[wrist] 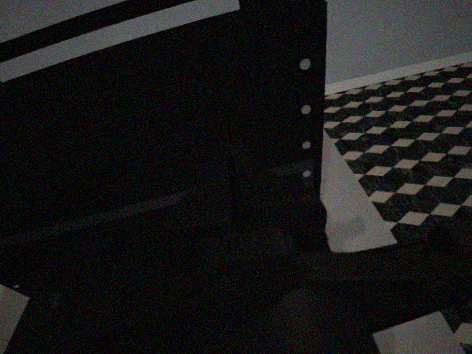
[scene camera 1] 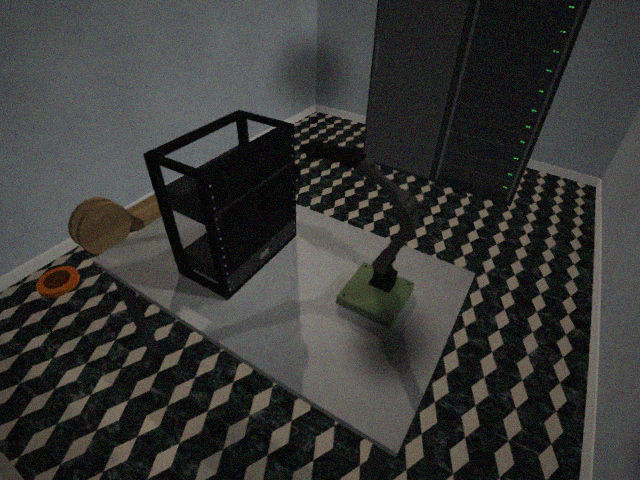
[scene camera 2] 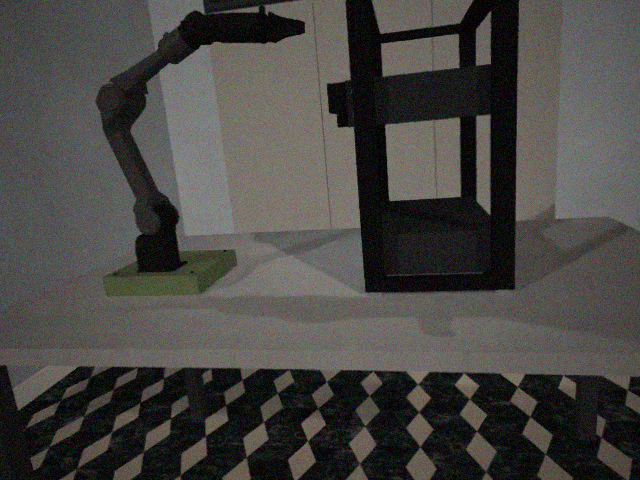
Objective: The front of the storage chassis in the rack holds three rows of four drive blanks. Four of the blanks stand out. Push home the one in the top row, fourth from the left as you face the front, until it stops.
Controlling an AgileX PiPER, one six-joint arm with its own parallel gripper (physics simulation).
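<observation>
The black rack (scene camera 1: 213, 232) (scene camera 2: 504, 155) (wrist: 290, 90) stands on the table. The dark storage chassis (scene camera 1: 186, 198) (scene camera 2: 434, 95) sits in it at mid-height. In the scene camera 2 view, dark blocks (scene camera 2: 334, 98) stick out from its front. The rows and single blanks cannot be told apart, so the top-row fourth blank cannot be made out. My gripper (scene camera 1: 300, 147) (scene camera 2: 302, 26) (wrist: 230, 155) looks shut, with nothing visible held. It points level toward the rack, above the chassis blocks and short of the front post in the scene camera 2 view. The wrist view is very dark.
The arm stands on a green base (scene camera 1: 374, 297) (scene camera 2: 149, 283) on the grey table (scene camera 1: 356, 356) (scene camera 2: 310, 330). A wooden round object (scene camera 1: 100, 224) lies behind the rack, and an orange ring (scene camera 1: 42, 289) lies on the floor. Tall dark cabinets (scene camera 1: 408, 82) stand at the back.
</observation>
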